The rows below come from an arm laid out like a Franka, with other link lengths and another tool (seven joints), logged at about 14 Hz.
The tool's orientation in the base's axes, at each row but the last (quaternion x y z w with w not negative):
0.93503 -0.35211 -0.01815 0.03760
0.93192 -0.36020 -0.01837 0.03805
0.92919 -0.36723 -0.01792 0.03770
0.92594 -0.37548 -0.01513 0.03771
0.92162 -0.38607 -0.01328 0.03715
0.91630 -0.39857 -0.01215 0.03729
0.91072 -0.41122 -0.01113 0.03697
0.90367 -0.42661 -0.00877 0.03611
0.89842 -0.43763 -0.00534 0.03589
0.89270 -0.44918 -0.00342 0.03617
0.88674 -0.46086 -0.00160 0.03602
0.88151 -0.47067 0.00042 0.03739
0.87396 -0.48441 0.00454 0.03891
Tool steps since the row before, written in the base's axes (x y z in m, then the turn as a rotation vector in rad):
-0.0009 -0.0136 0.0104 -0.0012 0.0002 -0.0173
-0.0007 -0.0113 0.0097 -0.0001 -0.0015 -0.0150
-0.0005 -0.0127 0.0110 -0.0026 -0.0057 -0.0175
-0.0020 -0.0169 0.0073 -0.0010 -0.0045 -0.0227
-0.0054 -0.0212 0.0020 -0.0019 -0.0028 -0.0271
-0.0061 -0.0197 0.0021 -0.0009 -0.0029 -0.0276
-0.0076 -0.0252 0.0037 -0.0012 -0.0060 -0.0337
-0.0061 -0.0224 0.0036 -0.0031 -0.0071 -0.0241
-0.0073 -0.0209 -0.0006 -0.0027 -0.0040 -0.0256
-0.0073 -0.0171 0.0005 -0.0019 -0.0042 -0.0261
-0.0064 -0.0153 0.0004 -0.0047 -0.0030 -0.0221
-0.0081 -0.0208 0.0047 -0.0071 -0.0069 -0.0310
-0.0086 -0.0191 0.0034 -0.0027 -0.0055 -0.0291
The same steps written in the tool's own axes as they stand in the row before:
0.0082 0.0116 -0.0095 -0.0009 -0.0008 0.0173
0.0070 0.0096 -0.0090 0.0010 -0.0001 0.0150
0.0083 0.0105 -0.0102 0.0021 0.0045 0.0179
0.0103 0.0141 -0.0062 0.0024 0.0021 0.0229
0.0113 0.0188 -0.0005 0.0005 0.0012 0.0273
0.0103 0.0180 -0.0006 0.0013 0.0005 0.0277
0.0139 0.0226 -0.0018 0.0034 0.0023 0.0340
0.0135 0.0191 -0.0020 0.0031 0.0051 0.0246
0.0119 0.0185 0.0021 0.0009 0.0028 0.0259
0.0094 0.0160 0.0008 0.0015 0.0023 0.0264
0.0088 0.0140 0.0008 -0.0009 0.0041 0.0224
0.0129 0.0186 -0.0030 0.0007 0.0077 0.0316
0.0118 0.0176 -0.0018 0.0019 0.0033 0.0295

